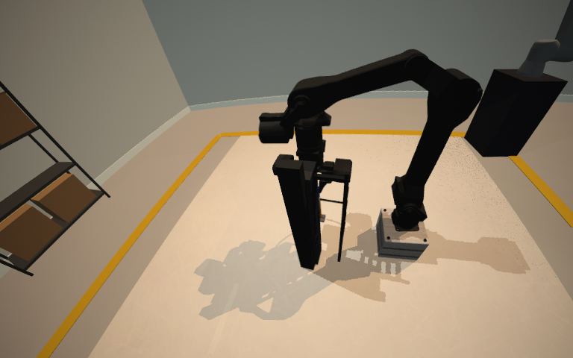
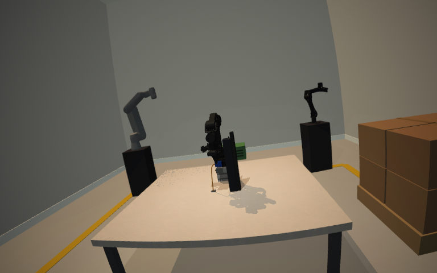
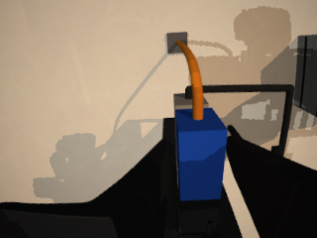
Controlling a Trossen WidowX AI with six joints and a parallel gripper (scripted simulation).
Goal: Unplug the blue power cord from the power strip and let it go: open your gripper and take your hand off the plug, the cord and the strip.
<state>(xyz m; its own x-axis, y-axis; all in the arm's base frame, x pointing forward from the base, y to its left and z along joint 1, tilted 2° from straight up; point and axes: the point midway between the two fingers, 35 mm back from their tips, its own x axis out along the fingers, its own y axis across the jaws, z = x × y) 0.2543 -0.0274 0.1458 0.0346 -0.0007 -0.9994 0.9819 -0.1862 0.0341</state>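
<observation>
My gripper tip is now 3 cm to the right of the blue plug. Round my gripper tip: black power strip: 10 cm to the left, 2 cm below, 2 cm ahead; then grey anchor: 20 cm below, 6 cm to the right, 1 cm behind.
</observation>
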